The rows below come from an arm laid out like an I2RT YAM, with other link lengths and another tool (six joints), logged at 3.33 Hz.
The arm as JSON. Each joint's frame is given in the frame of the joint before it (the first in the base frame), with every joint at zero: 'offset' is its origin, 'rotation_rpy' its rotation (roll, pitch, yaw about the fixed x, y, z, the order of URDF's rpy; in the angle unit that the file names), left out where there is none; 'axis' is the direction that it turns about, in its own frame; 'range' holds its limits. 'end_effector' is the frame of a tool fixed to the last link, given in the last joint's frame.
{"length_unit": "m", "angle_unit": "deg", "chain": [
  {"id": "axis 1", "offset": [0.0, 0.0, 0.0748], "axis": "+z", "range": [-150.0, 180.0]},
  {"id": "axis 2", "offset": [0.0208, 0.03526, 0.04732], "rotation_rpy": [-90.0, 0.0, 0.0], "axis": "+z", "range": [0.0, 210.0]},
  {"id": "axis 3", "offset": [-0.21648, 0.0, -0.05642], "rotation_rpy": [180.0, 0.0, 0.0], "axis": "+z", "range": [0.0, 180.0]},
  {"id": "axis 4", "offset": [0.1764, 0.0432, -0.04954], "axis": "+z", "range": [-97.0, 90.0]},
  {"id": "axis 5", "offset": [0.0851, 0.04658, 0.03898], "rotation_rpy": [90.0, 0.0, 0.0], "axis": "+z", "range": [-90.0, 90.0]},
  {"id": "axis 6", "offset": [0.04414, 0.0, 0.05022], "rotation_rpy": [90.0, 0.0, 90.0], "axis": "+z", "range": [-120.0, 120.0]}
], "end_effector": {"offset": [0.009, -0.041, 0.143], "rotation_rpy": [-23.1, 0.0, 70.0]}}
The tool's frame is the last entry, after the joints.
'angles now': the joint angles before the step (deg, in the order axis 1, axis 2, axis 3, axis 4, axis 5, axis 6). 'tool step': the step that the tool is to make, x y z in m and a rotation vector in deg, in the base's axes. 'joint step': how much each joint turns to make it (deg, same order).
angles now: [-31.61 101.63 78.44 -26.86 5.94 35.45]
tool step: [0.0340 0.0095 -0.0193 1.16 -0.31 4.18]
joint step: [2.39 6.53 2.99 3.27 -2.04 -0.64]
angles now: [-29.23 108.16 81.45 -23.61 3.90 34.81]
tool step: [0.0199 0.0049 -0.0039 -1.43 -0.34 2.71]
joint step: [1.68 2.96 1.54 2.50 0.17 -1.50]
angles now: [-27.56 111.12 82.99 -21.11 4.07 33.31]
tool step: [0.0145 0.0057 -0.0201 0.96 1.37 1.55]
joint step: [1.26 4.75 2.39 0.71 -0.37 -0.07]
